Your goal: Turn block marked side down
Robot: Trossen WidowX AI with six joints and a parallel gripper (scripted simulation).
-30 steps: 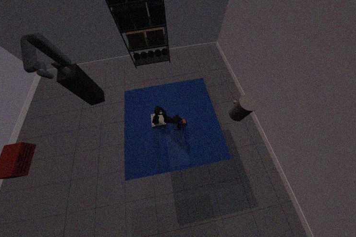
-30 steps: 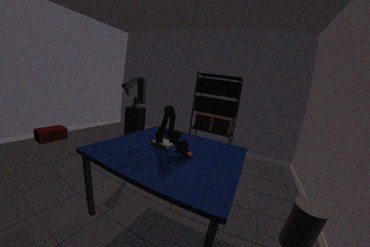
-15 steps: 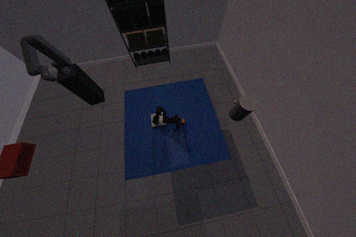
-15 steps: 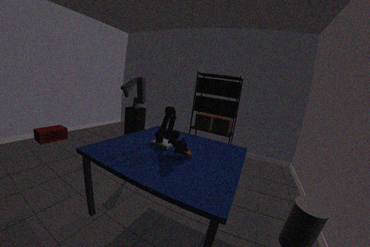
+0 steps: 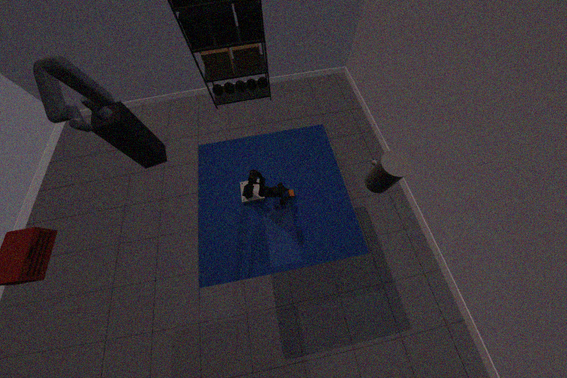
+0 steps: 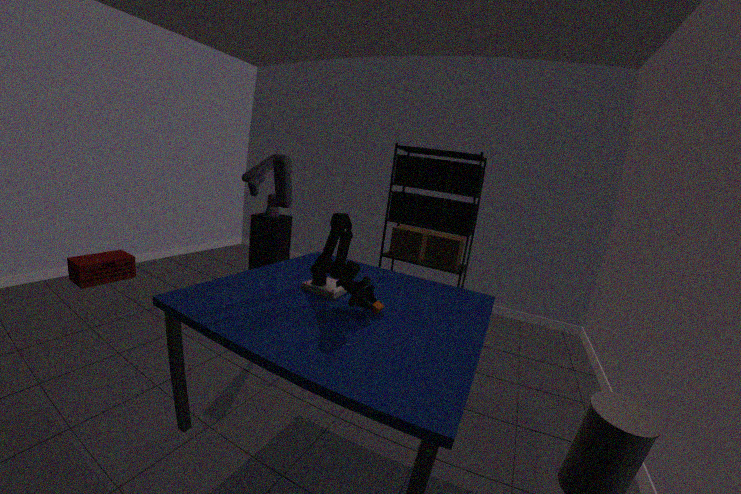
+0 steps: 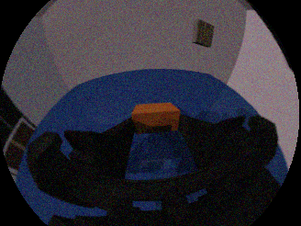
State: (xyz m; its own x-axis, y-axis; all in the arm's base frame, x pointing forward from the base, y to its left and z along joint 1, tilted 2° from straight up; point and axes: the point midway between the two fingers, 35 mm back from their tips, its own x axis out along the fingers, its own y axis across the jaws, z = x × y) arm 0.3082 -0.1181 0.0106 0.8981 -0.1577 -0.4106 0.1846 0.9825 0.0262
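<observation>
Now: the small orange block 10 mm below my gripper tip.
</observation>
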